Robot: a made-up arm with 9 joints. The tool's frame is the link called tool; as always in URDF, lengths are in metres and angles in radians. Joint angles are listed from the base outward.
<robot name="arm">
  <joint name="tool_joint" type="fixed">
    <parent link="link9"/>
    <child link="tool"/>
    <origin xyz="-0.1 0.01 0.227" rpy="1.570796 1.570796 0"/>
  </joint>
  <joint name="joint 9" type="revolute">
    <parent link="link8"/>
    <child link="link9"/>
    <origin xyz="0.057 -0.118 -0.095" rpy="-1.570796 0 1.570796"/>
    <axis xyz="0 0 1"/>
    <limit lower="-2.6" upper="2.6"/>
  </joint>
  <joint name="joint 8" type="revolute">
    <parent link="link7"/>
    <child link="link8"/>
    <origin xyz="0.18 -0.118 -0.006" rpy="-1.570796 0 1.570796"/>
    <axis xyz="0 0 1"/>
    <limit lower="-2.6" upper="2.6"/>
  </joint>
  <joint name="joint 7" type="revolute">
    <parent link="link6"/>
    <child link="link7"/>
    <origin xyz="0.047 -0.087 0.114" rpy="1.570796 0 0"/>
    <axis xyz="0 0 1"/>
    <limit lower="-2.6" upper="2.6"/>
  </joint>
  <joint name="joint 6" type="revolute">
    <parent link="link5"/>
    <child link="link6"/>
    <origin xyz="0.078 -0.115 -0.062" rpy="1.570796 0 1.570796"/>
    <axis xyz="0 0 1"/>
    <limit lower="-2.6" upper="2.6"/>
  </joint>
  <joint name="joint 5" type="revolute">
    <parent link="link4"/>
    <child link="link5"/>
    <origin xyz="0.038 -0.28 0.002" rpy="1.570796 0 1.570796"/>
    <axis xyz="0 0 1"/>
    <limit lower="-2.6" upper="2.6"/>
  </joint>
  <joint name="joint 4" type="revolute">
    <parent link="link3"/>
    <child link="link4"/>
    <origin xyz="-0.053 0.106 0.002" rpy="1.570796 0 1.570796"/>
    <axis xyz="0 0 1"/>
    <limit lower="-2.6" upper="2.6"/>
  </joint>
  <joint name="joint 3" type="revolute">
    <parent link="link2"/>
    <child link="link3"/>
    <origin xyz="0.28 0.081 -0.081" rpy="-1.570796 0 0"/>
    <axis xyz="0 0 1"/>
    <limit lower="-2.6" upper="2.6"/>
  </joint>
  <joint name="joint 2" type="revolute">
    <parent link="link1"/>
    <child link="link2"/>
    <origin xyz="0.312 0.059 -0.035" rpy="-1.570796 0 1.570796"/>
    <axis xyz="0 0 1"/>
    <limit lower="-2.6" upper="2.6"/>
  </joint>
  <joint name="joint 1" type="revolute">
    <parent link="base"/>
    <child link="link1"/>
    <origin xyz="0 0 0.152" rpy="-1.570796 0 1.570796"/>
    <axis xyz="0 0 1"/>
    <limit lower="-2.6" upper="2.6"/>
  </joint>
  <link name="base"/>
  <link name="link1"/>
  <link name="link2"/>
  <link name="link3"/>
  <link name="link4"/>
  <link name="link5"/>
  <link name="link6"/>
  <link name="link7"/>
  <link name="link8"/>
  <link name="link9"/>
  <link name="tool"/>
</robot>
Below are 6 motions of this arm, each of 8 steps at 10 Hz.
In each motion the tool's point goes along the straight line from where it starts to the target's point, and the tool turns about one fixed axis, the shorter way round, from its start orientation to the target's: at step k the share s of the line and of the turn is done. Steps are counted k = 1, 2, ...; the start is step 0. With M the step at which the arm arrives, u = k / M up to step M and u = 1 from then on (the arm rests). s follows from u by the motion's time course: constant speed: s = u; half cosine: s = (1 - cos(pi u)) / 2; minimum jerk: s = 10 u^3 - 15 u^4 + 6 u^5.
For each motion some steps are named. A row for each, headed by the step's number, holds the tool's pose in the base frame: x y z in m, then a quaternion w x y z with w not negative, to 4 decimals.
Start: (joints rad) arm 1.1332 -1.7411 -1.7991 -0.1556 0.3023 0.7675 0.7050 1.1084 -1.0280
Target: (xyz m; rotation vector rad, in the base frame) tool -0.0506 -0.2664 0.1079 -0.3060 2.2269 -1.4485
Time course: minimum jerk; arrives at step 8
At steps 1, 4, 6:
1: -0.2640 -0.0845 0.1407 0.3562 0.0127 0.9147 -0.1907
4: -0.1590 -0.1740 0.1246 0.3008 -0.0493 0.8804 -0.3632
6: -0.0731 -0.2473 0.1114 0.2468 -0.0988 0.8275 -0.4946

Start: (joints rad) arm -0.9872 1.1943 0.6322 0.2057 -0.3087 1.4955 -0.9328 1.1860 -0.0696
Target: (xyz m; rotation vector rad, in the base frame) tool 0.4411 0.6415 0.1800 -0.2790 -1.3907 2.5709
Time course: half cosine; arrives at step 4
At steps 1, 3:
1: 0.2301 0.6300 0.5866 0.1016 -0.1448 0.7521 -0.6349
3: 0.4049 0.6395 0.2498 0.0679 -0.0535 -0.5294 0.8440

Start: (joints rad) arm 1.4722 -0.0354 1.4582 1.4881 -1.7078 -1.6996 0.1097 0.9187 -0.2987
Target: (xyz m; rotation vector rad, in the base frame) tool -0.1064 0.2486 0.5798 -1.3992 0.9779 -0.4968
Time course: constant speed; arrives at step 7
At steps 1, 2, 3, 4, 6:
1: -0.2441 0.5424 -0.0286 0.3738 -0.6425 0.2492 -0.6207
2: -0.2212 0.4934 0.0728 0.4256 -0.6493 0.2849 -0.5622
3: -0.1982 0.4444 0.1742 0.4742 -0.6512 0.3185 -0.4996
4: -0.1753 0.3955 0.2756 0.5193 -0.6483 0.3498 -0.4332
6: -0.1294 0.2976 0.4784 0.5976 -0.6282 0.4042 -0.2914

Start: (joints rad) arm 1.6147 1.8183 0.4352 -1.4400 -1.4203 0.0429 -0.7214 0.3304 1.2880
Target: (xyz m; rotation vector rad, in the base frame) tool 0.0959 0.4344 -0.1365 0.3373 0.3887 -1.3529
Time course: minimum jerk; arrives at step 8
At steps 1, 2, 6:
1: 0.3721 0.3709 -0.0075 0.3389 0.0191 0.5643 -0.7526
2: 0.3475 0.3765 -0.0189 0.3828 0.0321 0.5364 -0.7514
6: 0.1250 0.4277 -0.1229 0.7168 0.1419 0.2242 -0.6449

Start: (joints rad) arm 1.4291 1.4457 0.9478 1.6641 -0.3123 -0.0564 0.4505 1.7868 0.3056
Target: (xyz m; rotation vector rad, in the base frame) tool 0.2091 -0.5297 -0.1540 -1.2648 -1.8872 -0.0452
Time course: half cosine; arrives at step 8
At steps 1, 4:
1: 0.2528 -0.2206 -0.1870 0.5113 -0.5820 -0.4665 0.4269
4: 0.2318 -0.3691 -0.1712 0.4861 -0.5661 -0.6279 0.2213

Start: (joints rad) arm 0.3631 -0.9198 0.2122 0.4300 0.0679 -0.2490 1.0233 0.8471 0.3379
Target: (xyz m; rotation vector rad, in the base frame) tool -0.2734 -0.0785 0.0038 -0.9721 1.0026 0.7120
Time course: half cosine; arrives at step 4
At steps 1, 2, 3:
1: -0.2535 -0.0218 -0.1026 0.8184 -0.4573 0.1552 0.3113
2: -0.2617 -0.0453 -0.0586 0.7823 -0.4548 0.2816 0.3191
3: -0.2700 -0.0688 -0.0145 0.7326 -0.4444 0.4031 0.3214

